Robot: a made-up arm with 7 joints. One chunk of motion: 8 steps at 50 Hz.
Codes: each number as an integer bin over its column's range. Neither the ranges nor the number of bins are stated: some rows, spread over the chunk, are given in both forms.
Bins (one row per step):
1: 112 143 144 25 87 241
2: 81 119 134 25 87 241
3: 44 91 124 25 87 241
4: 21 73 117 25 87 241
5: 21 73 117 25 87 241
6: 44 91 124 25 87 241
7: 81 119 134 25 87 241
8: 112 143 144 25 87 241
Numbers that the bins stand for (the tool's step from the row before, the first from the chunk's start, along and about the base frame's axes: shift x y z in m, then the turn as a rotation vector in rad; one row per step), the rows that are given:
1: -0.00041 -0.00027 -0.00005 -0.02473 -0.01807 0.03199
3: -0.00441 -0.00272 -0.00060 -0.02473 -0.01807 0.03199
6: -0.00441 -0.00272 -0.00060 -0.02473 -0.01807 0.03199
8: -0.00041 -0.00027 -0.00005 -0.02473 -0.01807 0.03199
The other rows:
2: -0.00224 -0.00140 -0.00032 -0.02473 -0.01807 0.03199
4: -0.00576 -0.00356 -0.00079 -0.02473 -0.01807 0.03199
5: -0.00576 -0.00356 -0.00079 -0.02473 -0.01807 0.03199
7: -0.00224 -0.00140 -0.00032 -0.02473 -0.01807 0.03199

